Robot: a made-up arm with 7 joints.
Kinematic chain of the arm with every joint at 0, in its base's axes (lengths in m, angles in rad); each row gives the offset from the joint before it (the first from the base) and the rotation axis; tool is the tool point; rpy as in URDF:
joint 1: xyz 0 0 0.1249 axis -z
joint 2: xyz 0 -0.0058 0.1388 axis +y
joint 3: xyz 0 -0.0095 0.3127 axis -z
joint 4: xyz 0 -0.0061 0.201 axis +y
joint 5: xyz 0 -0.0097 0.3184 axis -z
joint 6: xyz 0 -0.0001 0.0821 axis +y
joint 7: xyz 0 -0.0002 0.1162 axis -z
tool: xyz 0 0 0 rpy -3.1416 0 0
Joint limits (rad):
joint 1: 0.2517..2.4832
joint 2: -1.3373..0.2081
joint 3: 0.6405..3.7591
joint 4: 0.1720..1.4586
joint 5: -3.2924..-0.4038
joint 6: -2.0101..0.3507
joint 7: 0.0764..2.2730
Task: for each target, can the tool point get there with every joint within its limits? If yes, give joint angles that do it. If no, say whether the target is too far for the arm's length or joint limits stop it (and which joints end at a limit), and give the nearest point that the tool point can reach.
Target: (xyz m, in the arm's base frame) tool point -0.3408 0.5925 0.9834
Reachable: yes | joints 0.9346 -0.6303 3.1154 0.2778 -1.4308 -0.7764 1.2087
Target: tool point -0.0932 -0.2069 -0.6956
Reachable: no: joint limits stop it (at a limit: joint 1, joint 2, joint 4) | nearest point -0.5708 0.0265 -0.0737 | short by 0.818 m
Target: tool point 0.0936 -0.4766 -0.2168
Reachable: no: joint limits stop it (at a limit: joint 1, joint 2, joint 4) | nearest point -0.5651 -0.1814 0.0765 | short by 0.779 m
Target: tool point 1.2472 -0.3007 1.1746
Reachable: no: too far | nearest point 0.6172 0.1093 0.8937 | short by 0.802 m
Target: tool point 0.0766 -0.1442 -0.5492
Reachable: no: joint limits stop it (at a limit: joint 1, joint 2, joint 4) | nearest point 0.4827 0.2674 -0.0602 | short by 0.757 m
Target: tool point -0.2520 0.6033 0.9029
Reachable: yes | joints 1.2257 -0.6174 2.2846 0.4665 -0.9594 -1.5905 0.8138
